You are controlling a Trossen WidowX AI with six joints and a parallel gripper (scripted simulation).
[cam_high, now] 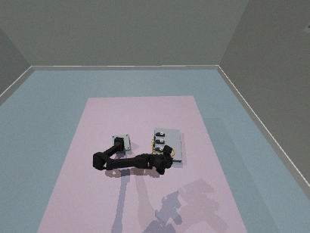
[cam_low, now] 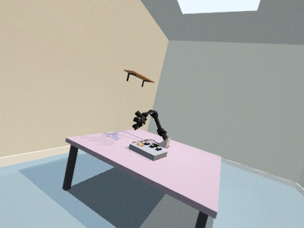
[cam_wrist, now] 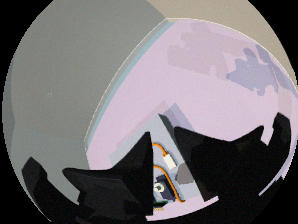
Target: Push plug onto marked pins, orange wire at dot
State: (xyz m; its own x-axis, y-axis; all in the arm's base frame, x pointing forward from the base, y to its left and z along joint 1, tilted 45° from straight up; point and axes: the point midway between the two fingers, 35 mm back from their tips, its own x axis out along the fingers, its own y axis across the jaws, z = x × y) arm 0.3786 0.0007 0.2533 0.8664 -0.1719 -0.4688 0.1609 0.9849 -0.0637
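My gripper tip is 200 mm to the right of the grey printed holder, 150 mm above it and 30 mm short of it.
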